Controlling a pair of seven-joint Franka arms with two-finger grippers.
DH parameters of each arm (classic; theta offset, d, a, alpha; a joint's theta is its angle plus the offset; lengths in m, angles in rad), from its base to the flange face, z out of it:
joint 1: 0 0.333 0 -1.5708
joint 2: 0 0 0 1.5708
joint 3: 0 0.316 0.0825 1.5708
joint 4: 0 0 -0.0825 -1.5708
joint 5: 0 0.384 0 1.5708
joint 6: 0 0 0.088 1.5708
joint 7: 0 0.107 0 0
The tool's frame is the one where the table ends.
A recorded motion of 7 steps. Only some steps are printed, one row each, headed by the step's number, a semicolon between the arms.
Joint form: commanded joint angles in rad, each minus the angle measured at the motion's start. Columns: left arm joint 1, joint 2, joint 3, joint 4, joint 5, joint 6, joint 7; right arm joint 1, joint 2, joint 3, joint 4, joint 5, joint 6, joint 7.
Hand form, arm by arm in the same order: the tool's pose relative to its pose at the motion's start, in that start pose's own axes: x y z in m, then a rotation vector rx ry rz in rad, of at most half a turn. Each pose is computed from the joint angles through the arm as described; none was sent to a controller.
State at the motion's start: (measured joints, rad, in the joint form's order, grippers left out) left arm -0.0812 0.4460 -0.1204 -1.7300 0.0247 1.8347 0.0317; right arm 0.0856 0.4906 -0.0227 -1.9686 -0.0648 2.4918 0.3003
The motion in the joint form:
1: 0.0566 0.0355 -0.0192 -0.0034 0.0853 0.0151 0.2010; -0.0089 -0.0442 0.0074 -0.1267 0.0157 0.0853 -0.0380
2: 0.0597 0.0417 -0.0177 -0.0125 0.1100 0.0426 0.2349; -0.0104 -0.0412 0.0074 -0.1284 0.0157 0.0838 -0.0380
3: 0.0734 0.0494 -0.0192 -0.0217 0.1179 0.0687 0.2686; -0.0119 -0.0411 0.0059 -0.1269 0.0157 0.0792 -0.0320
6: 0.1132 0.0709 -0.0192 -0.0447 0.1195 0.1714 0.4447; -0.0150 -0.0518 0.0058 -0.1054 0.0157 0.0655 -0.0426
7: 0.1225 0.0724 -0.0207 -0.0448 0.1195 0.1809 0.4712; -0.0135 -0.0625 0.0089 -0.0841 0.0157 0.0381 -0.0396
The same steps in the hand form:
1: 0.0047 -0.0314 0.0203 0.0522 -0.0291 0.1916; -0.0313 0.0080 0.0136 0.0170 -0.0018 -0.0250
2: 0.0070 -0.0358 0.0259 0.0747 -0.0214 0.2305; -0.0324 0.0090 0.0161 0.0154 -0.0079 -0.0237
3: 0.0087 -0.0436 0.0325 0.0768 -0.0136 0.2576; -0.0319 0.0108 0.0161 0.0137 -0.0109 -0.0148
6: 0.0154 -0.0674 0.0474 0.0752 0.0406 0.4038; -0.0232 0.0113 0.0033 0.0173 0.0071 -0.0212
7: 0.0158 -0.0723 0.0474 0.0748 0.0484 0.4233; -0.0174 0.0078 -0.0088 0.0189 0.0116 -0.0214

